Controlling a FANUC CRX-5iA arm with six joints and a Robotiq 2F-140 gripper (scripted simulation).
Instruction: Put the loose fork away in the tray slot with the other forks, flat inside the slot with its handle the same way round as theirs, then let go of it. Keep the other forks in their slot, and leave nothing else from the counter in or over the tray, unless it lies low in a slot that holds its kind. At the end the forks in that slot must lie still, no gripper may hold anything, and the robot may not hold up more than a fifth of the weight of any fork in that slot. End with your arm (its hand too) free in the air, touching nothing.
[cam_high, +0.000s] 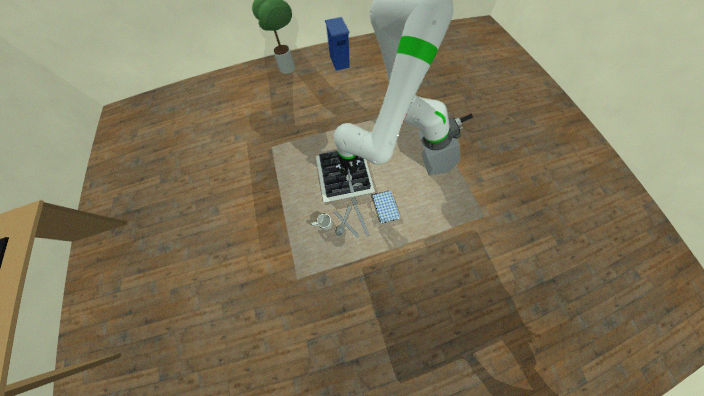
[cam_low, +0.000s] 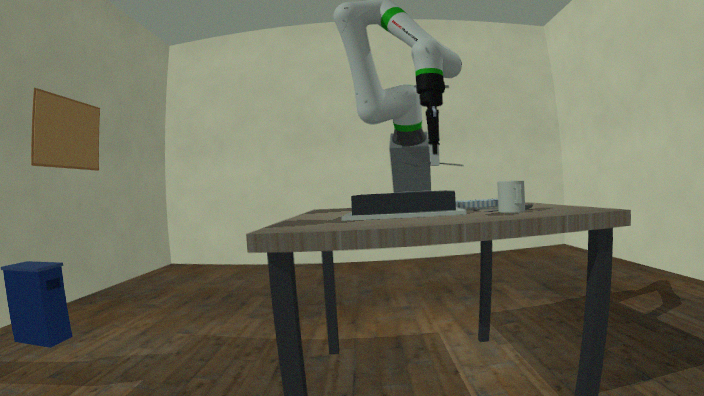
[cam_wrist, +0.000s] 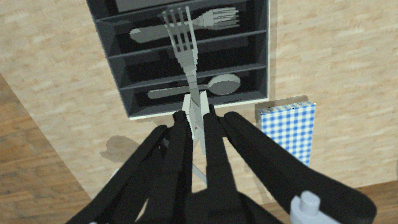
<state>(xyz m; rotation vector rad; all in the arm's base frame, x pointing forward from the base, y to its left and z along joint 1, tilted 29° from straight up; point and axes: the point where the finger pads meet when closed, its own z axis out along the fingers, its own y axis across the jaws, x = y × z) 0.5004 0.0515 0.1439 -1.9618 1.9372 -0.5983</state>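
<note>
My hand is 1 cm short of the cutlery tray, 11 cm to the left of it and 13 cm above it. The rest, counted from my hand: white mug (20 cm ahead, 19 cm to the left, 14 cm below).
</note>
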